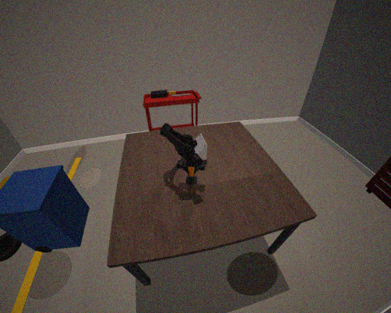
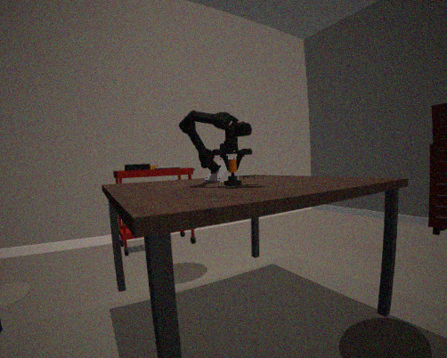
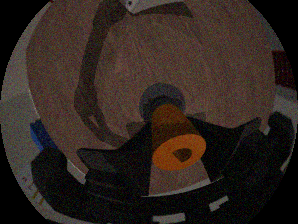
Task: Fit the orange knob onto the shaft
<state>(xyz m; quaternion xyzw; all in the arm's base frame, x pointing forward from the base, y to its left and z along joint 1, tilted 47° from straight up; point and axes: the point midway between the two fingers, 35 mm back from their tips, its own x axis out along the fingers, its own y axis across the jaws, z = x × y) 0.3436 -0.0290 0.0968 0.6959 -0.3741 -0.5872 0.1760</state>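
My gripper tip is now 20 mm below the orange knob. The rest, counted from my gripper tip: round dark pedestal: 40 mm below.
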